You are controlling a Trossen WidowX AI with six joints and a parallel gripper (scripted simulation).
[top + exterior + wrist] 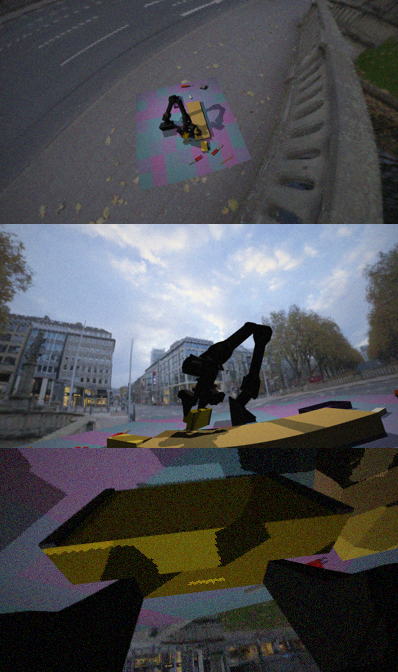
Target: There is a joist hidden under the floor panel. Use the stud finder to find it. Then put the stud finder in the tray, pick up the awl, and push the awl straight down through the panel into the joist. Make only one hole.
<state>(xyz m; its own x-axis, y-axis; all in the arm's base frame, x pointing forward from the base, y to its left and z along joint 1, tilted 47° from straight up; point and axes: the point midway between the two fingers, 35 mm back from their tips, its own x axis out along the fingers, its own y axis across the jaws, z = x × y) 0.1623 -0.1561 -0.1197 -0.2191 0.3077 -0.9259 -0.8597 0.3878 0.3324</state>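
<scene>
Right now my gripper tip is 10 mm to the right of the yellow stud finder, 10 mm past it and 10 mm above it. Also, from my gripper tip: yellow block: 180 mm ahead, 160 mm to the right, 60 mm below; purple tray: 530 mm to the left, 60 mm below, 20 mm ahead; awl: 70 mm below, 40 mm to the right, 30 mm ahead.
</scene>
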